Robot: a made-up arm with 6 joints.
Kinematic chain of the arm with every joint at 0, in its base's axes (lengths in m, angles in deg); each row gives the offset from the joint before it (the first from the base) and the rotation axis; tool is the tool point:
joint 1: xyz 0 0 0.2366 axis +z
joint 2: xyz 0 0 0 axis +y
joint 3: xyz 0 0 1.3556 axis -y
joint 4: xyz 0 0 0 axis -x
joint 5: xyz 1.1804 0 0 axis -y
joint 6: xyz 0 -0.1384 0 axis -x
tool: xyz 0 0 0
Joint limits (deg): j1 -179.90..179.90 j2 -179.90..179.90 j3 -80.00..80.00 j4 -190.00..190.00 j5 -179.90..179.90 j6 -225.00..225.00
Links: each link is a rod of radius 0.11 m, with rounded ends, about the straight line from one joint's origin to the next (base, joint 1, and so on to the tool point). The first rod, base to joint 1, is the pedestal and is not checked.
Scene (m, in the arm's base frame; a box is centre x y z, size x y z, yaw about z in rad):
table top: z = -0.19
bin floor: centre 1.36 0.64 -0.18 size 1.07 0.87 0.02 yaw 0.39
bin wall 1: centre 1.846 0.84 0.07 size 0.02 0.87 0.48 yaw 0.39
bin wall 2: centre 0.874 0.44 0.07 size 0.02 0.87 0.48 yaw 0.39
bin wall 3: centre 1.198 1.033 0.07 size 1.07 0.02 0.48 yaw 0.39
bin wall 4: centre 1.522 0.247 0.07 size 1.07 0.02 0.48 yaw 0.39
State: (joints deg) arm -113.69 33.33 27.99 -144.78 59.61 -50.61
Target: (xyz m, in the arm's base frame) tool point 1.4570 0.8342 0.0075
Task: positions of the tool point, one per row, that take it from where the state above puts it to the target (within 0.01 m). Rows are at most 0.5 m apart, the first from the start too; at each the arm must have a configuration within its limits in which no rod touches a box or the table.
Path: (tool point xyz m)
1: -0.2098 -1.8930 1.1225
2: 0.2519 -1.8736 1.0654
3: 0.6911 -1.7411 1.0091
4: 1.0803 -1.5061 0.9537
5: 1.3955 -1.1851 0.8996
6: 1.6182 -0.8010 0.8463
7: 1.7367 -0.3791 0.7945
8: 1.7464 0.0523 0.7440
9: 1.6498 0.4654 0.6954
10: 1.4571 0.8341 0.6482
11: 1.4844 0.8474 0.3262
12: 1.4569 0.8343 0.0075

